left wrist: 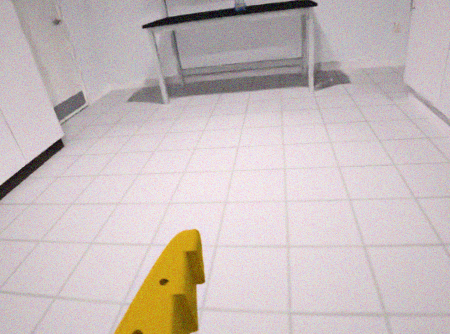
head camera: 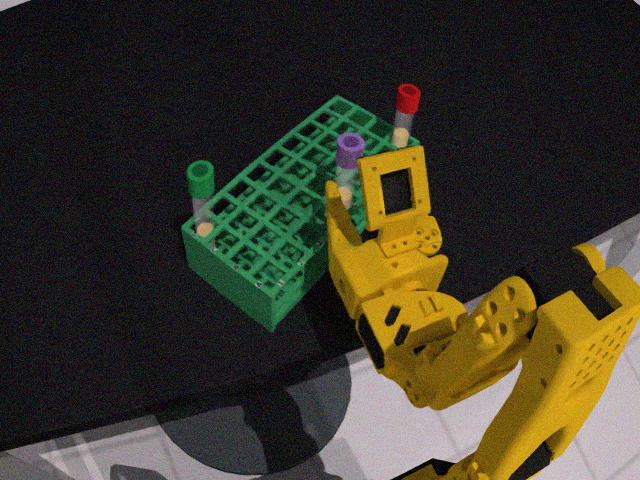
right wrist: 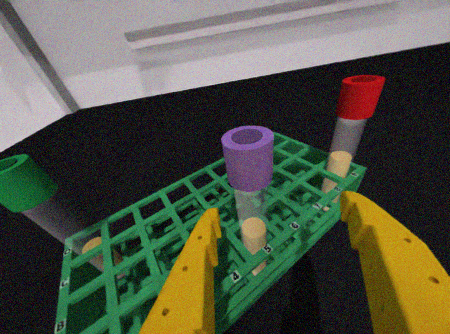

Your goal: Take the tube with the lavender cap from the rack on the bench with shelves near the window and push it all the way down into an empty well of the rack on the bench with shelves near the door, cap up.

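Places are measured from the left arm's base along level axes (x ahead, y left, z up), in millimetres.
Pixels of known places: left hand, tool point: (left wrist: 200,248); right hand, tool point: (head camera: 334,185) (right wrist: 219,218).
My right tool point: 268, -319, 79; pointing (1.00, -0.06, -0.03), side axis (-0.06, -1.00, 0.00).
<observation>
Ahead of a thing's pixels: the offset from my right tool point to its middle, as dx, dy, dz. Level surfaces: height alone.
The tube with the lavender cap {+11, -16, -28} (head camera: 350,150) (right wrist: 248,159) stands upright, cap up, in the green rack {+39, -1, -63} (head camera: 227,273) (right wrist: 300,236), in the row beside the printed numbers, near the 5. My right gripper (head camera: 356,198) (right wrist: 281,205) is open and empty at the numbered long side of the rack. In the right wrist view the tube shows past the tips, in the gap and nearer the left-hand jaw. In the head view the camera mount hides one jaw. My left gripper (left wrist: 190,240) is fully open over the floor, with one notched jaw showing.
A red-capped tube {+49, -91, -28} (head camera: 408,99) (right wrist: 361,97) and a green-capped tube {+29, +89, -28} (head camera: 200,179) (right wrist: 27,184) stand at opposite ends of the rack on the black bench top {dz -92} (head camera: 129,103) (right wrist: 165,125). In the left wrist view a far black-topped bench {dz -96} (left wrist: 200,17) carries a small blue object (left wrist: 240,7).
</observation>
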